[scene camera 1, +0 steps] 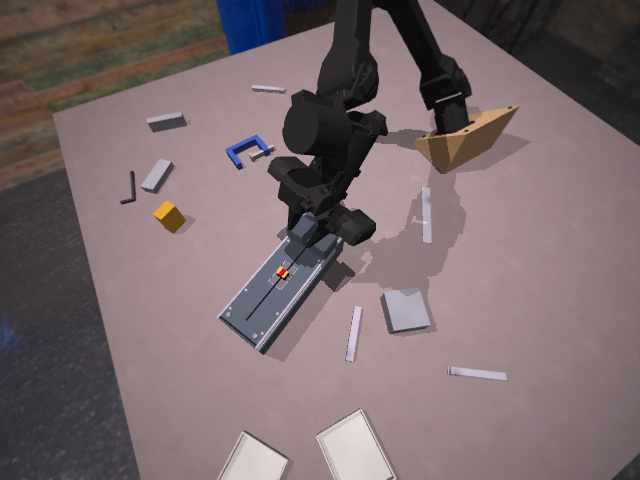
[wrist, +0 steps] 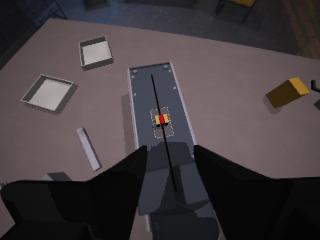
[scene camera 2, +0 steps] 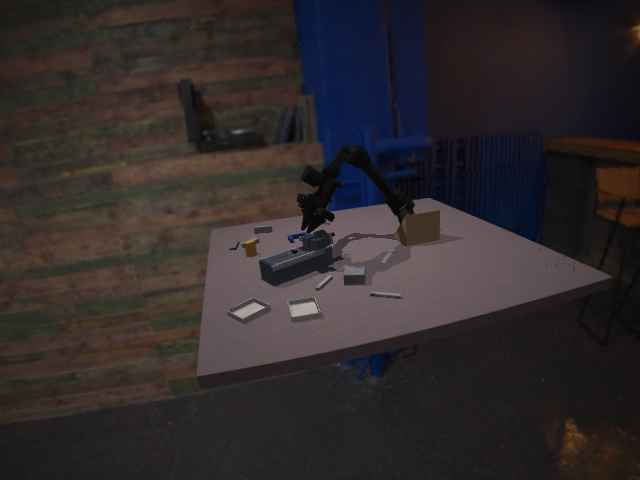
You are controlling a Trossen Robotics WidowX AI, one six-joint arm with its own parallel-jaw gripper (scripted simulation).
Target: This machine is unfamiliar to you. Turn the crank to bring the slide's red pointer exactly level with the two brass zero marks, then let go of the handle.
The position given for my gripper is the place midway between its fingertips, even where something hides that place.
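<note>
A grey block (scene camera 1: 404, 309) is visible to me, and so is a yellow block (wrist: 292, 89). I see a slide machine (scene camera 2: 316, 252) too, and the wrist view shows that machine (wrist: 172, 193) as well. Finally there is my gripper (scene camera 1: 299, 238), which appears in the wrist view, the gripper (wrist: 170, 149), and also in scene camera 2, again my gripper (scene camera 2: 304, 231).
</note>
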